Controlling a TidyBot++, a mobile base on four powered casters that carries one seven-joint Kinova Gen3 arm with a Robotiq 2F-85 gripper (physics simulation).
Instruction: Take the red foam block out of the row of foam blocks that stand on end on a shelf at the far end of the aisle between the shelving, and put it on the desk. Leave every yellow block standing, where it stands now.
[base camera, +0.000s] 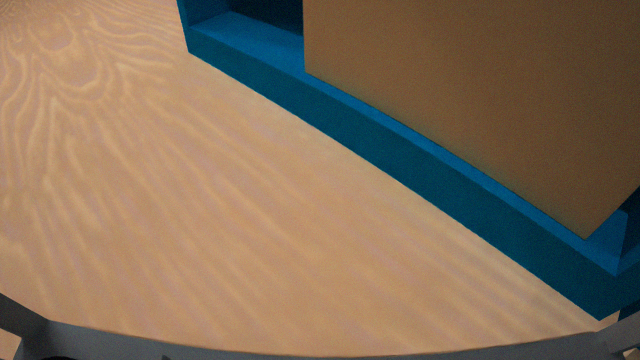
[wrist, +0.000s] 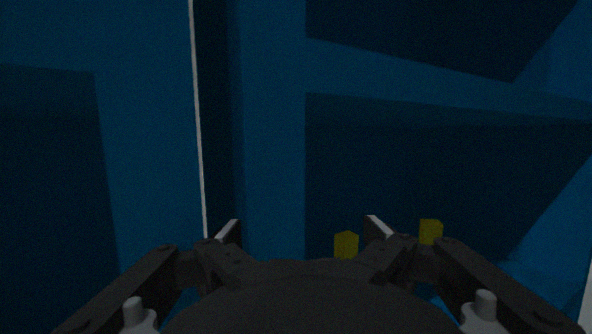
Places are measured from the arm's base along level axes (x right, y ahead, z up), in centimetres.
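Pixels of known places: gripper, fingertip midpoint: (wrist: 302, 230).
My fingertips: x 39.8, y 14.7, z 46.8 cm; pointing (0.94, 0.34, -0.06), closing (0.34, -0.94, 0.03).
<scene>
Ahead of a thing's pixels: the offset from my fingertips to its top centre. "spot": to the spot under its first point. Level surfaces: height alone.
My gripper (wrist: 302, 230) is open and empty in the wrist view, with its two fingers wide apart in front of the blue shelving. One yellow block {dx +51.2, dy +3.4, dz -24.1 cm} (wrist: 346, 244) shows low in the wrist view, between the fingers in the picture and beyond them, near the right fingertip. Another yellow block {dx +72.6, dy -23.7, dz -24.1 cm} (wrist: 430, 231) shows to the right of the right finger, partly hidden by the gripper's linkage. The lower parts of both blocks are hidden or cut off by the gripper. The red block and the desk do not show in either view.
In the base camera view, blue shelving (base camera: 400, 165) runs from upper left to lower right, with a large brown box {spot: dx -24.9, dy +24.6, dz -70.0 cm} (base camera: 465, 90) on its bottom shelf. The wood floor {dz -86.5 cm} (base camera: 200, 200) lies left of it. In the wrist view a blue upright (wrist: 274, 150) stands left of the blocks.
</scene>
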